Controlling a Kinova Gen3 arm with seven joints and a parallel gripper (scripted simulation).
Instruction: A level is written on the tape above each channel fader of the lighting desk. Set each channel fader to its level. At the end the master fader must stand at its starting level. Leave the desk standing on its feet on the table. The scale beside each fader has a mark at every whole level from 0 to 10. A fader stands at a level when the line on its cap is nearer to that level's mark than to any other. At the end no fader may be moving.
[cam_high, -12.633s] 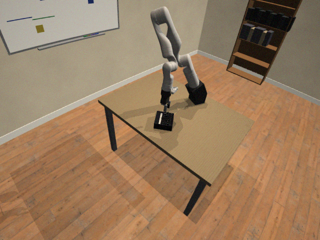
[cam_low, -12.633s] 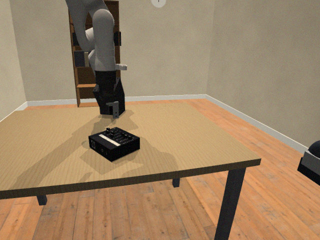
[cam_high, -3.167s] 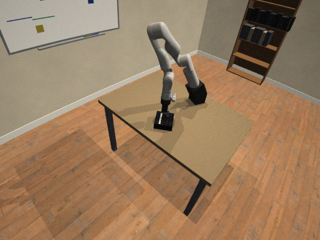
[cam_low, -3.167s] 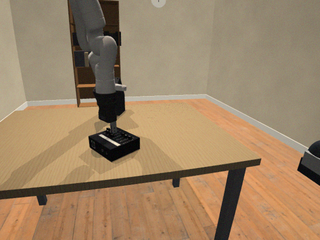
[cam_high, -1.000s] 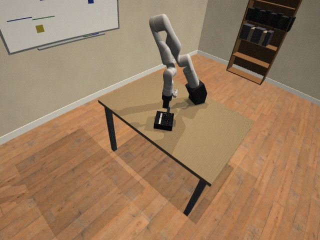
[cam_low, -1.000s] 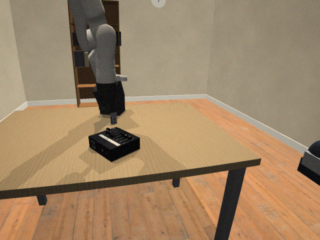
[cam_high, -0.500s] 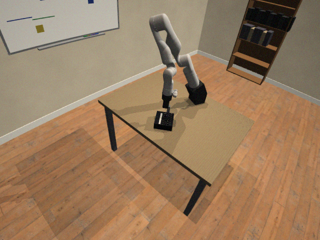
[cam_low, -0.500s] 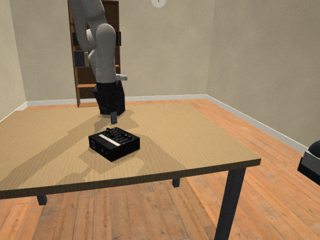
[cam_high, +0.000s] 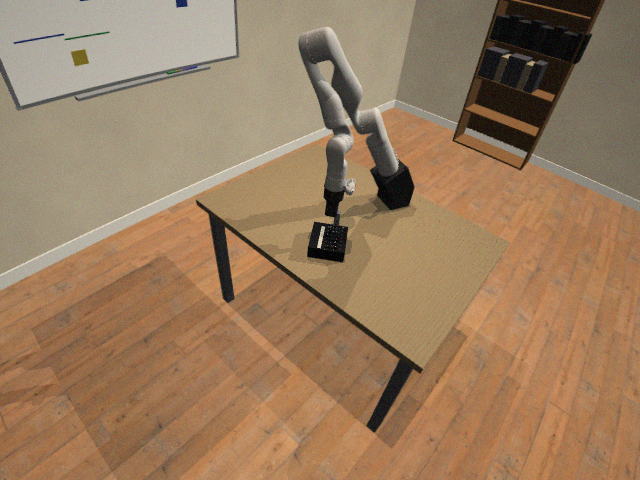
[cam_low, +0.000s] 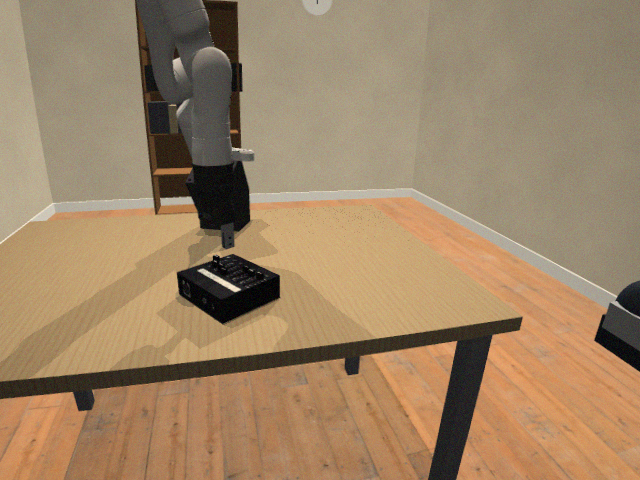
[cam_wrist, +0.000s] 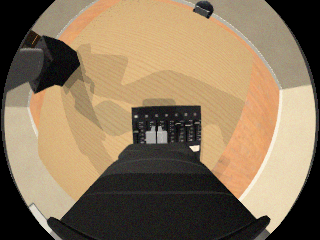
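The fader is 5 cm below my hand, 3 cm to the right of it and 1 cm behind it.
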